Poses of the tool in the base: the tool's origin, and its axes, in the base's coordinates. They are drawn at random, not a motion.
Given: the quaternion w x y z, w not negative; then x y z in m.
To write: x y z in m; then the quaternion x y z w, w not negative. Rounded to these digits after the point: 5 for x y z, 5 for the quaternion.
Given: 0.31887, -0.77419, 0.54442, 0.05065, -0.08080, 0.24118, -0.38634
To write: -0.08080, 0.24118, -0.38634, -0.77419, 0.54442, 0.05065, 0.31887
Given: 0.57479, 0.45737, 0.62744, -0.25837, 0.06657, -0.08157, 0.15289
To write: 0.06657, -0.08157, 0.15289, 0.45737, 0.62744, -0.25837, 0.57479
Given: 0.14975, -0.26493, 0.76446, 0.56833, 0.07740, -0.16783, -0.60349
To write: 0.07740, -0.16783, -0.60349, -0.26493, 0.76446, 0.56833, 0.14975
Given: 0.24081, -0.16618, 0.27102, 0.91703, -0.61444, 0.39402, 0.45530
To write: -0.61444, 0.39402, 0.45530, -0.16618, 0.27102, 0.91703, 0.24081
